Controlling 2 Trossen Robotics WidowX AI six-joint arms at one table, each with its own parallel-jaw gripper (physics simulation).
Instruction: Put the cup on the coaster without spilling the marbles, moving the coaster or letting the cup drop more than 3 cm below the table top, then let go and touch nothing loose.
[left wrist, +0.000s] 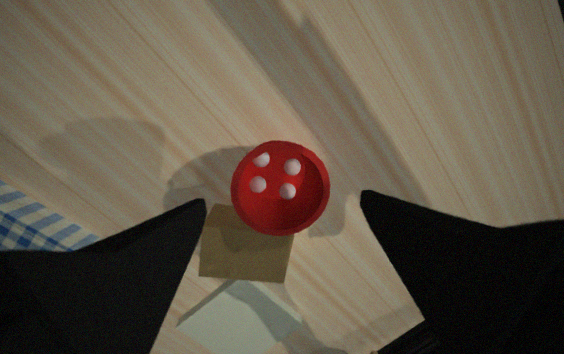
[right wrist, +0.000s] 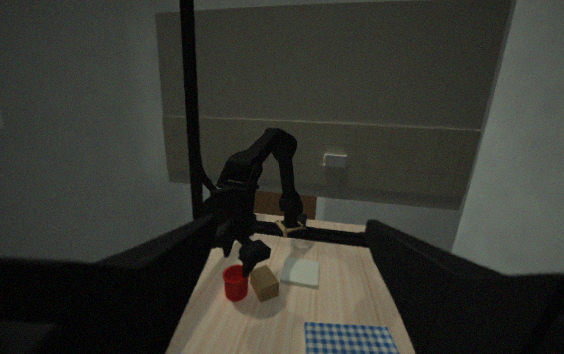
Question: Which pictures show the red cup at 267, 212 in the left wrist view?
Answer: The left wrist view and the right wrist view: all of them.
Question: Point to a red cup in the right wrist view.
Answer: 236, 287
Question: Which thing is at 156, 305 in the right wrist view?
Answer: My right gripper.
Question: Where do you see my left gripper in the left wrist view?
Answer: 283, 201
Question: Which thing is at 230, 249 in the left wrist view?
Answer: A brown block.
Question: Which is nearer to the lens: the pale square coaster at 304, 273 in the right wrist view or the brown block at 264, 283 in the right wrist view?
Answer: The brown block.
